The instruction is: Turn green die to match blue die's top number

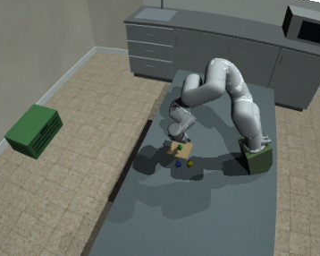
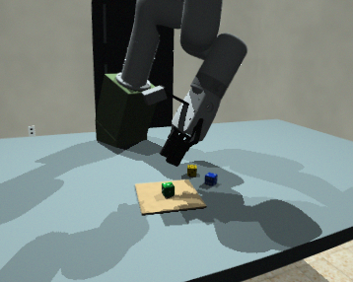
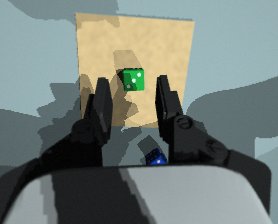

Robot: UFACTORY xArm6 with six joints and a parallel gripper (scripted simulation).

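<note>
Now: the green die 1 cm to the right of my hand and 9 cm below it. The rest, counted from my hand: yellow die: 8 cm behind, 10 cm to the left, 9 cm below; then tan mat: 1 cm to the right, 10 cm below; then blue die: 1 cm behind, 12 cm to the left, 9 cm below.
</note>
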